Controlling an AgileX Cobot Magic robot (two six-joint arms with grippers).
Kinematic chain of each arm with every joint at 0, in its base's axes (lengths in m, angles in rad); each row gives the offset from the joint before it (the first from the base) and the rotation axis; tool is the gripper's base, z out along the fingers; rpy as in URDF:
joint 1: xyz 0 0 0.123 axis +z
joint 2: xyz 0 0 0 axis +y
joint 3: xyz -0.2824 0 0.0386 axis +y
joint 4: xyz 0.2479 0 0.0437 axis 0.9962 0 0.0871
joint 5: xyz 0 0 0 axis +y
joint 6: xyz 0.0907 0 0.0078 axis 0.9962 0 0.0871
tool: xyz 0 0 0 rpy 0 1.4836 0
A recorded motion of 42 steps. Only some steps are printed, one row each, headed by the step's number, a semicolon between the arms.
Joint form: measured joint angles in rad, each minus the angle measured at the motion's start. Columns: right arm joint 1, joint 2, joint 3, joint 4, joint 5, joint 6; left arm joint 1, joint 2, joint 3, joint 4, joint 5, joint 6.
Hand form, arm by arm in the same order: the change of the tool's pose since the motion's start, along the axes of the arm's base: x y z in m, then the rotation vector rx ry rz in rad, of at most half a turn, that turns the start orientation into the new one. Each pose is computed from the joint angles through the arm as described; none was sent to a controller.
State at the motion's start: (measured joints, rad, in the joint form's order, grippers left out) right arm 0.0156 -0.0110 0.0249 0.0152 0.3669 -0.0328; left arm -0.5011 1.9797 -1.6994 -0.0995 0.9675 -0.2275
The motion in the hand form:
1: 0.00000 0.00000 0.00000 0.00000 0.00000 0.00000; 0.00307 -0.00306 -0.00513 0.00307 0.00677 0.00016
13: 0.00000 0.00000 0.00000 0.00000 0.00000 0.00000; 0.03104 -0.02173 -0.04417 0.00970 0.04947 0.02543
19: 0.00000 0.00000 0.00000 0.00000 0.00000 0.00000; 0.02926 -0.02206 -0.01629 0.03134 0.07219 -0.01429
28: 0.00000 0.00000 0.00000 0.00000 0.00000 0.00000; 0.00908 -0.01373 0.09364 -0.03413 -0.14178 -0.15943
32: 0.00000 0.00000 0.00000 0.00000 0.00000 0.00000; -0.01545 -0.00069 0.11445 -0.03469 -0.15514 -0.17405
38: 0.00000 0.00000 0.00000 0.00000 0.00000 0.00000; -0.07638 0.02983 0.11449 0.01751 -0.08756 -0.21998
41: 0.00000 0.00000 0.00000 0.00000 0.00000 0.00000; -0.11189 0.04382 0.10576 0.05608 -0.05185 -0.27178
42: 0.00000 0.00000 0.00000 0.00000 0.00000 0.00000; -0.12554 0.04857 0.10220 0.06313 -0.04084 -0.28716
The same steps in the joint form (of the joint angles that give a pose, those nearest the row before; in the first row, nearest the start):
1: 0.0000 0.0000 0.0000 0.0000 0.0000 0.0000; -0.0029 0.0205 -0.0134 0.0008 0.0000 -0.0035
13: 0.0000 0.0000 0.0000 0.0000 0.0000 0.0000; -0.0085 0.1877 -0.1445 -0.0016 0.0018 -0.0367
19: 0.0000 0.0000 0.0000 0.0000 0.0000 0.0000; -0.0096 0.1825 -0.2505 -0.0016 0.1462 -0.0102
28: 0.0000 0.0000 0.0000 0.0000 0.0000 0.0000; -0.0103 0.0553 -0.4434 -0.0232 0.2623 0.1357
32: 0.0000 0.0000 0.0000 0.0000 0.0000 0.0000; -0.0115 -0.0573 -0.3462 -0.0247 0.2673 0.1502
38: 0.0000 0.0000 0.0000 0.0000 0.0000 0.0000; -0.0218 -0.3074 -0.0087 -0.0203 0.2681 0.1881
41: 0.0000 0.0000 0.0000 0.0000 0.0000 0.0000; -0.0418 -0.4341 0.1699 -0.0121 0.2694 0.2218
42: 0.0000 0.0000 0.0000 0.0000 0.0000 0.0000; -0.0517 -0.4816 0.2346 -0.0121 0.2663 0.2275

